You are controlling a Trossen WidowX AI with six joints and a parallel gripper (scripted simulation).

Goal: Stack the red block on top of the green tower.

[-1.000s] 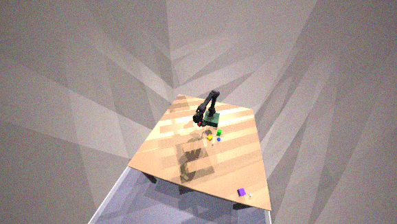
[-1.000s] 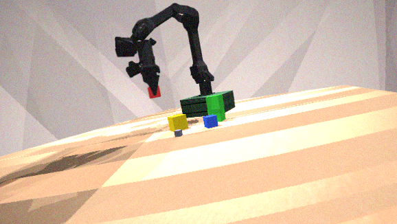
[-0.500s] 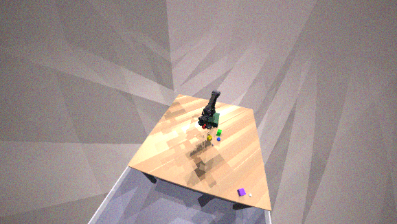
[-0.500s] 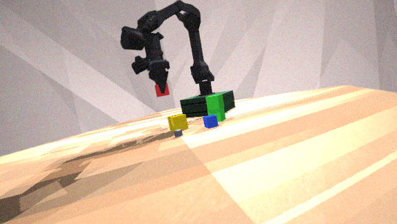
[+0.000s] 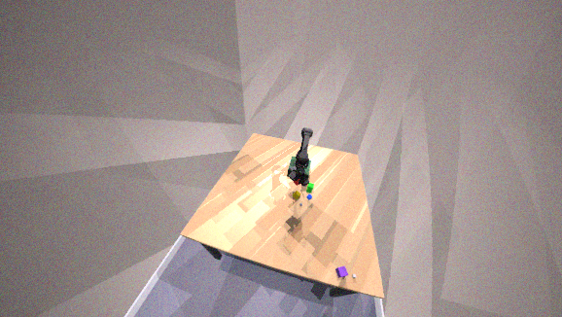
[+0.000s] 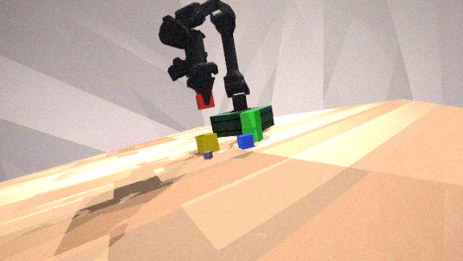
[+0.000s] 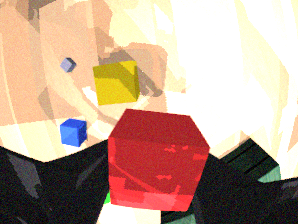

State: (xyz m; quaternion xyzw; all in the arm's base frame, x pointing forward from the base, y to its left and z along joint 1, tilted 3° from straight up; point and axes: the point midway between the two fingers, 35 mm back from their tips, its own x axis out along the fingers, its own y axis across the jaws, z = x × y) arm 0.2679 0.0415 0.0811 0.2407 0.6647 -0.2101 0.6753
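My gripper tip is 3 cm short of the blue block, 13 cm to the right of it and 11 cm above it. Also, from my gripper tip: tiny grey cube: 11 cm ahead, 8 cm to the left, 12 cm below; then red block: 1 cm above; then yellow block: 5 cm ahead, 2 cm to the left, 10 cm below.
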